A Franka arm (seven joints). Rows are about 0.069 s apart.
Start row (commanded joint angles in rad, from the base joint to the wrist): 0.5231, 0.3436, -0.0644, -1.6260, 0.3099, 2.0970, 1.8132
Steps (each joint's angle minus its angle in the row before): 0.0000, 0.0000, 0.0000, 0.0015, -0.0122, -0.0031, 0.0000; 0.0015, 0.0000, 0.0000, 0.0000, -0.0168, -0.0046, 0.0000; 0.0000, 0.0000, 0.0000, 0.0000, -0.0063, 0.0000, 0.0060; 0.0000, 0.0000, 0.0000, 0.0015, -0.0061, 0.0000, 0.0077; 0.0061, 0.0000, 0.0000, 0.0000, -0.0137, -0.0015, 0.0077; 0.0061, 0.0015, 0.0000, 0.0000, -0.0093, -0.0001, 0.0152; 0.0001, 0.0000, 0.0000, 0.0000, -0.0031, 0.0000, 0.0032; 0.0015, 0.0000, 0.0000, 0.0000, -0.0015, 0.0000, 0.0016; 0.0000, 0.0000, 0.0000, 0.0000, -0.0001, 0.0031, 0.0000; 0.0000, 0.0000, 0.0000, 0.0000, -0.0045, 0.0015, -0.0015
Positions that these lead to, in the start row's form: 0.5231, 0.3436, -0.0644, -1.6245, 0.2977, 2.0939, 1.8132; 0.5246, 0.3436, -0.0644, -1.6245, 0.2809, 2.0893, 1.8132; 0.5246, 0.3436, -0.0644, -1.6245, 0.2746, 2.0893, 1.8192; 0.5246, 0.3436, -0.0644, -1.6230, 0.2685, 2.0893, 1.8269; 0.5307, 0.3436, -0.0644, -1.6230, 0.2548, 2.0878, 1.8346; 0.5368, 0.3451, -0.0644, -1.6230, 0.2455, 2.0877, 1.8498; 0.5369, 0.3451, -0.0644, -1.6230, 0.2424, 2.0877, 1.8530; 0.5384, 0.3451, -0.0644, -1.6230, 0.2409, 2.0877, 1.8546; 0.5384, 0.3451, -0.0644, -1.6230, 0.2408, 2.0908, 1.8546; 0.5384, 0.3451, -0.0644, -1.6230, 0.2363, 2.0923, 1.8531
